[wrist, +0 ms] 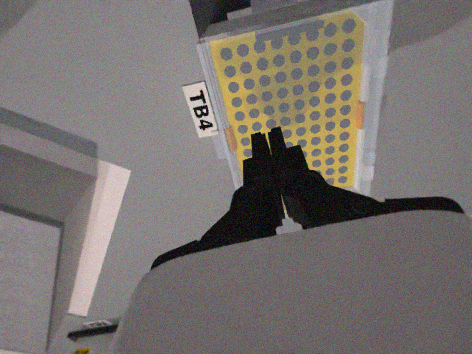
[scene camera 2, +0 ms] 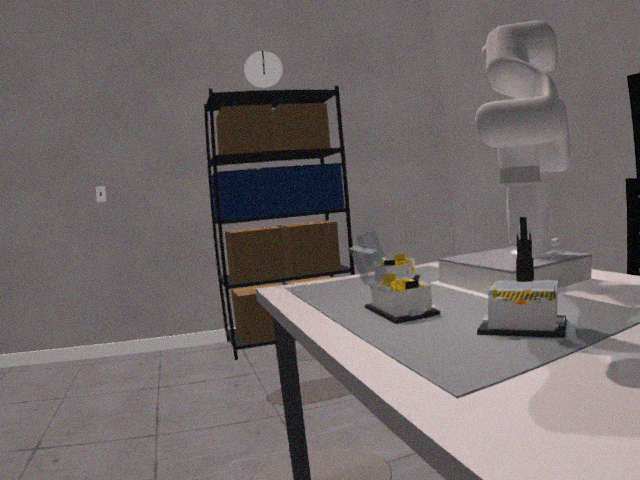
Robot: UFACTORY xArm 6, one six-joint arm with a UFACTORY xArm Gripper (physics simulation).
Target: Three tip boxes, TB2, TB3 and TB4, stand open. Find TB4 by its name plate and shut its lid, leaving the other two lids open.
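Seen in the pictures: gripper, fingertip midpoint: (wrist: 272, 152) (scene camera 2: 525, 280); arm's base at its link origin: (scene camera 2: 533, 255).
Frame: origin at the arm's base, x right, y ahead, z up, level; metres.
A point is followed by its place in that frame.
Note:
TB4 (wrist: 295, 95) {x -0.294, y 0.311, z 0.013 m} shows in the wrist view as a yellow tip rack with clear walls around it, its name plate (wrist: 200, 110) {x -0.232, y 0.273, z -0.062 m} at the left. It appears to be the white box (scene camera 2: 522, 316) {x -0.299, y 0.360, z -0.032 m} at the right in the scene view, where its plate is unreadable. A clear lid (scene camera 2: 523, 285) {x -0.271, y 0.330, z 0.013 m} appears to lie over its top; whether it is fully seated I cannot tell. My gripper (scene camera 2: 524, 276) {x -0.262, y 0.315, z 0.018 m} (wrist: 272, 152) {x -0.262, y 0.315, z 0.018 m} is shut and empty, fingertips at or just above the top of TB4. Two other boxes, front (scene camera 2: 403, 302) {x -0.065, y 0.462, z -0.029 m} and back (scene camera 2: 405, 267) {x 0.200, y 0.295, z -0.012 m}, stand left with raised clear lids (scene camera 2: 368, 259) {x -0.040, y 0.521, z 0.064 m}; their names are unreadable.
A low pale platform (scene camera 2: 465, 272) {x 0.062, y 0.197, z -0.024 m} stands behind the boxes. A grey mat (scene camera 2: 444, 361) {x -0.302, y 0.533, z -0.064 m} lies on the white table (scene camera 2: 392, 374) {x -0.289, y 0.616, z -0.067 m}. In the wrist view, part of another box's black base (wrist: 95, 330) {x 0.235, y 0.243, z -0.060 m} shows at lower left. A shelf rack (scene camera 2: 279, 97) stands beyond the table.

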